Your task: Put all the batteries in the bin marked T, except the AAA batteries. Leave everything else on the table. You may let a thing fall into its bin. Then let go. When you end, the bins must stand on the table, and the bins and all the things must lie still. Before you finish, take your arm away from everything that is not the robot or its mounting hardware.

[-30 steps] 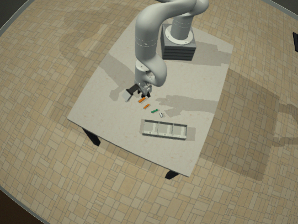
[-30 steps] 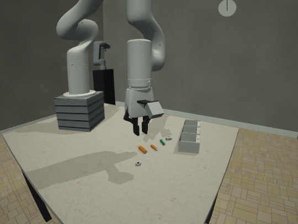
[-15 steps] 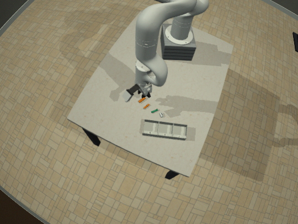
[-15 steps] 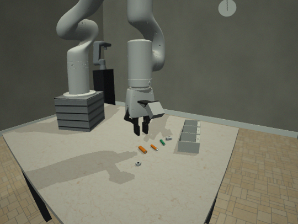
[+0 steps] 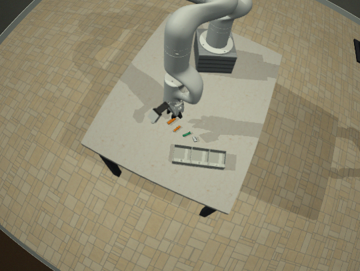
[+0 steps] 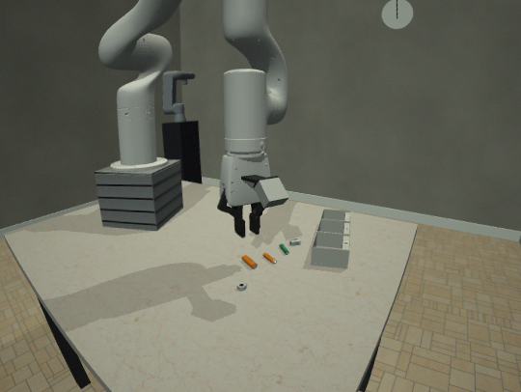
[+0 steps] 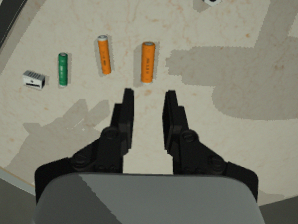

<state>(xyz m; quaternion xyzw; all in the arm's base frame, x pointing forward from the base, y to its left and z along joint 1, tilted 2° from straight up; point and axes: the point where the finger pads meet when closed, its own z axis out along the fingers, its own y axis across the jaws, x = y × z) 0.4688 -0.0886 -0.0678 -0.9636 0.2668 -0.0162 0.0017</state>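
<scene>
Right now my hand is 9 cm above the thick orange battery. The rest, counted from my hand: green battery 9 cm to the left, 9 cm below, 4 cm ahead; then small metal nut 9 cm to the right, 9 cm below, 4 cm ahead; then thin orange battery 9 cm below, 4 cm to the left, 3 cm ahead.
</scene>
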